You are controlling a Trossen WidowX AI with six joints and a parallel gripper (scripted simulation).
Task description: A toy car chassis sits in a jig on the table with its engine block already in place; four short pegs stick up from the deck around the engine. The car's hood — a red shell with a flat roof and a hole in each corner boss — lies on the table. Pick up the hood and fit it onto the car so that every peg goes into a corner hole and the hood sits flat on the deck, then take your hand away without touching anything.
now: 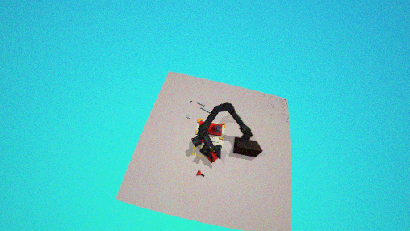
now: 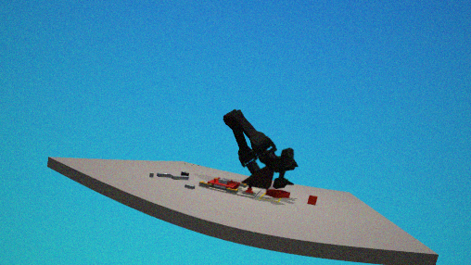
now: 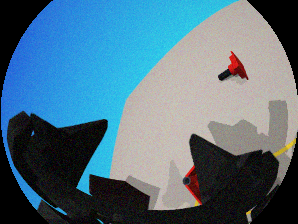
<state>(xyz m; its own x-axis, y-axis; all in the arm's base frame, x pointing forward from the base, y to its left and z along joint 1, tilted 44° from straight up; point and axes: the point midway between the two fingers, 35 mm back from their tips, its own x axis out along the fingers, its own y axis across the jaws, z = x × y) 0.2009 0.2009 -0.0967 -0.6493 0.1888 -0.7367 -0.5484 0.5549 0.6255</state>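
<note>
My gripper tip is now 4 cm short of the red hood, 6 cm to the left of it and 10 cm above it. The rest, counted from my gripper tip: white jig (12 cm ahead, 26 cm to the right, 9 cm below).
</note>
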